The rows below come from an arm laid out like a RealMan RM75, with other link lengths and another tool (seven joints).
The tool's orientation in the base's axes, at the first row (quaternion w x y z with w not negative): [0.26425, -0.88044, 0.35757, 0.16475]
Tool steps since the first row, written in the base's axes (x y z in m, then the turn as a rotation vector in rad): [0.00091, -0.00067, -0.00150, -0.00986, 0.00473, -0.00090]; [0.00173, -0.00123, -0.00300, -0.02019, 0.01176, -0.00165]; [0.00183, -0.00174, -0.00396, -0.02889, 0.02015, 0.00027]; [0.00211, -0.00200, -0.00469, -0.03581, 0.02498, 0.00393]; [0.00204, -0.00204, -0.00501, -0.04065, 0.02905, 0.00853]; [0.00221, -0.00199, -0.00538, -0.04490, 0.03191, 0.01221]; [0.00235, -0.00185, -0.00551, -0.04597, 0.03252, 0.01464]
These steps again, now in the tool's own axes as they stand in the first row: [0.00171, 0.00027, 0.00073, -0.00894, 0.00452, 0.00448]; [0.00330, 0.00055, 0.00153, -0.01952, 0.00793, 0.01023]; [0.00410, 0.00112, 0.00199, -0.03100, 0.00843, 0.01445]; [0.00479, 0.00133, 0.00240, -0.04015, 0.00920, 0.01502]; [0.00491, 0.00151, 0.00264, -0.04790, 0.00861, 0.01418]; [0.00518, 0.00149, 0.00295, -0.05414, 0.00864, 0.01331]; [0.00526, 0.00135, 0.00312, -0.05638, 0.00820, 0.01181]
